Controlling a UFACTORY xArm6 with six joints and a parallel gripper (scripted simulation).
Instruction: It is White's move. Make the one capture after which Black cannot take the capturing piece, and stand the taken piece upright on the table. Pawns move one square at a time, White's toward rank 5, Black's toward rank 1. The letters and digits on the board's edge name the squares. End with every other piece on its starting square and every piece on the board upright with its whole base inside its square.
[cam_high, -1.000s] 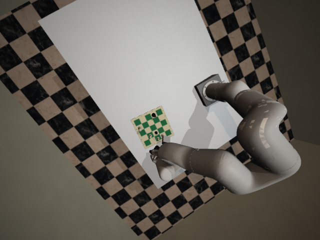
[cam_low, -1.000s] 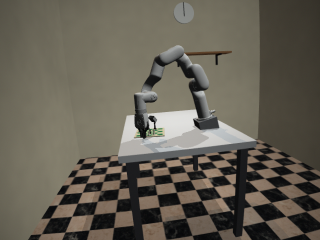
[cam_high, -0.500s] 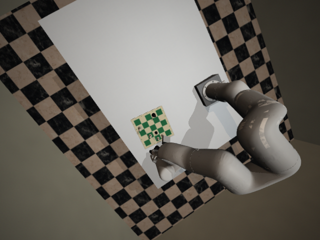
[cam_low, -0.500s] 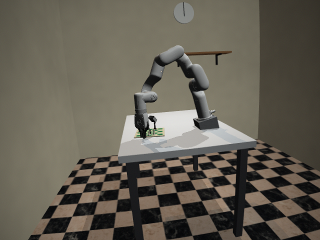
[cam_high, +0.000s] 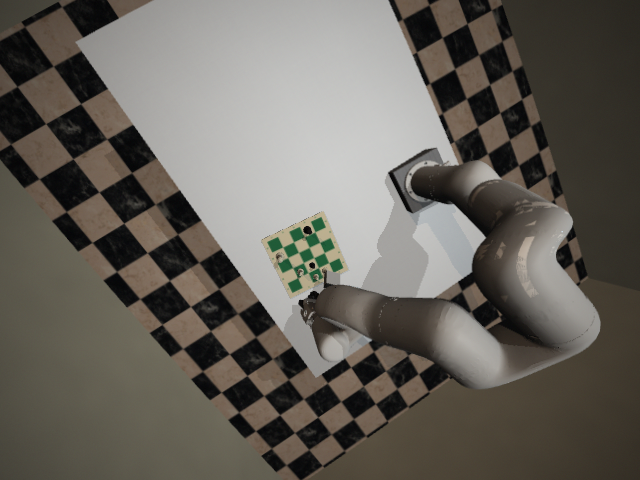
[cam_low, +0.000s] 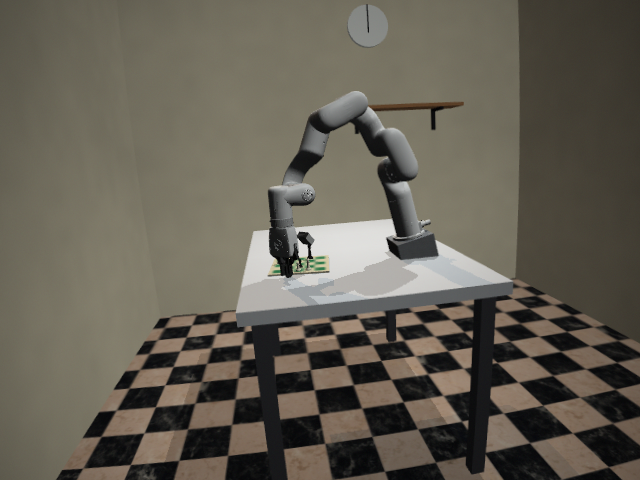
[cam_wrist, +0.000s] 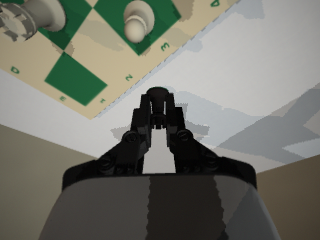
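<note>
The white pawn lies 50 mm behind my hand, 50 mm to the right of it and 10 mm below it. Also, from my hand: white piece: 180 mm to the right, 10 mm above; green-and-cream chessboard: 70 mm behind, 130 mm to the right, 30 mm below; black pawn: 60 mm behind, 90 mm to the right, 10 mm below.
</note>
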